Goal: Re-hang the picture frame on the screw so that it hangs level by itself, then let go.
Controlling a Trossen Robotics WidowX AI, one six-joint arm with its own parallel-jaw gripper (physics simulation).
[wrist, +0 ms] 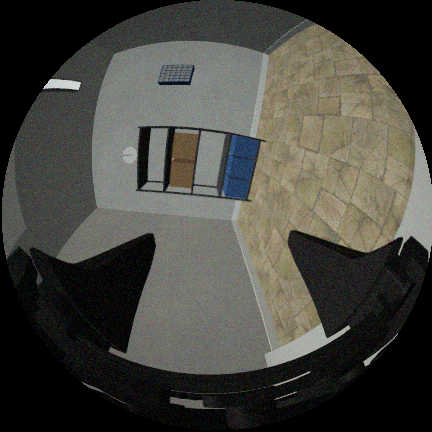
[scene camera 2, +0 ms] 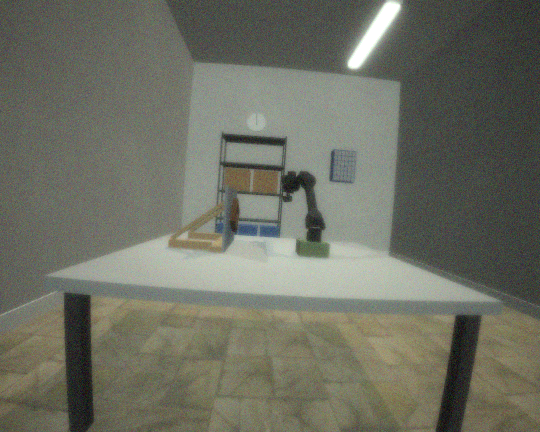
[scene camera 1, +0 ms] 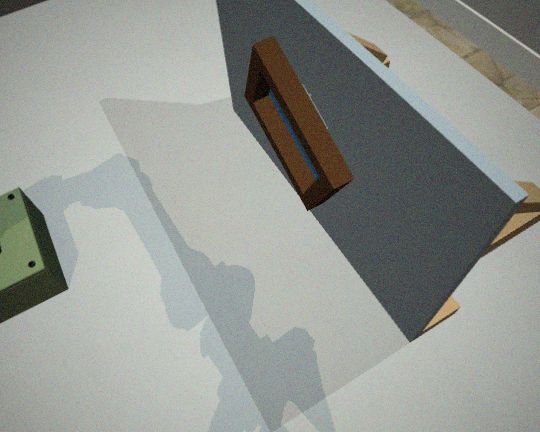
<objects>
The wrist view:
my gripper: 223, 239
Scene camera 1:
brown picture frame: 294, 127
</objects>
